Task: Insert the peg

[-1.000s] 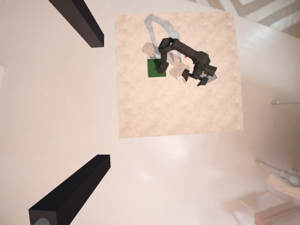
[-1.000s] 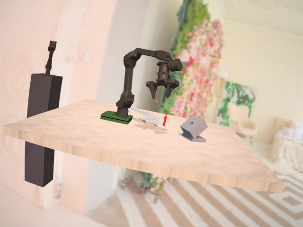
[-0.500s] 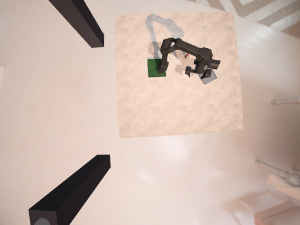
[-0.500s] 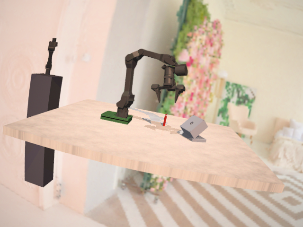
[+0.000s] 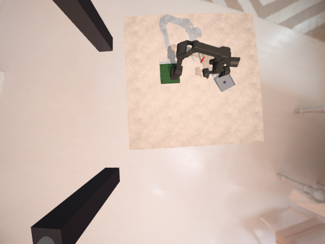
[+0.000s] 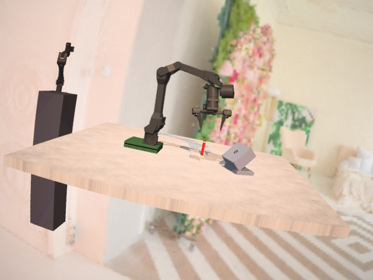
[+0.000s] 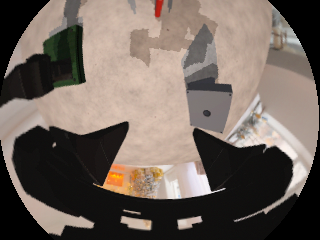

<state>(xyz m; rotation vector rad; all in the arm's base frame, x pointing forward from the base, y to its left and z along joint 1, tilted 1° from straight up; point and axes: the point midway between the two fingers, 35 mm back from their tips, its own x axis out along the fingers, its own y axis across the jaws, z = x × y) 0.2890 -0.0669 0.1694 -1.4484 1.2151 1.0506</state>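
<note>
Right now my gripper tip is 3 cm past the red peg, 22 cm to the right of it and 11 cm above it. Round my gripper tip: grey sloped panel: 15 cm ahead, 9 cm below.
</note>
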